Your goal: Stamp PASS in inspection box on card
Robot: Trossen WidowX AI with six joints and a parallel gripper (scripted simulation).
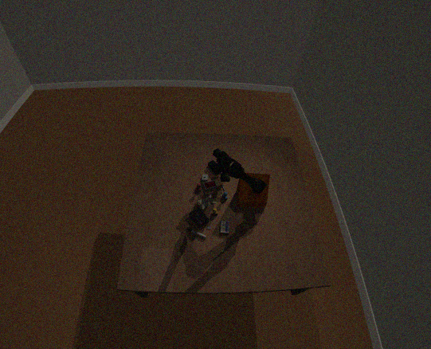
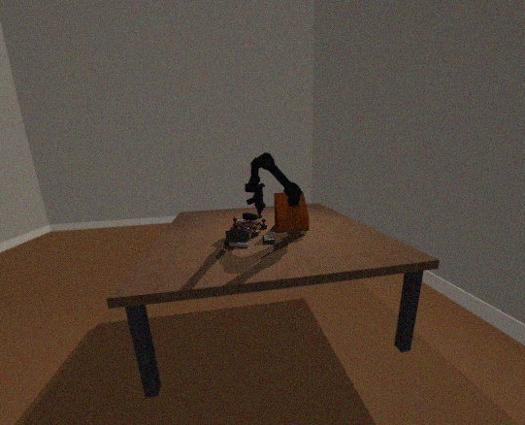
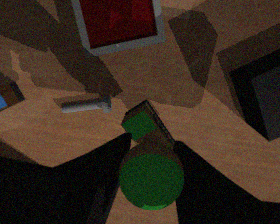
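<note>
The red ink pad is 100 mm ahead of my gripper tip, 40 mm to the left of it and 50 mm below it. Round my gripper tip: small grey bolt: 50 mm to the left, 50 mm below; dark block: 50 mm ahead, 120 mm to the right, 40 mm below; green-knobbed stamp: right at my gripper tip.
</note>
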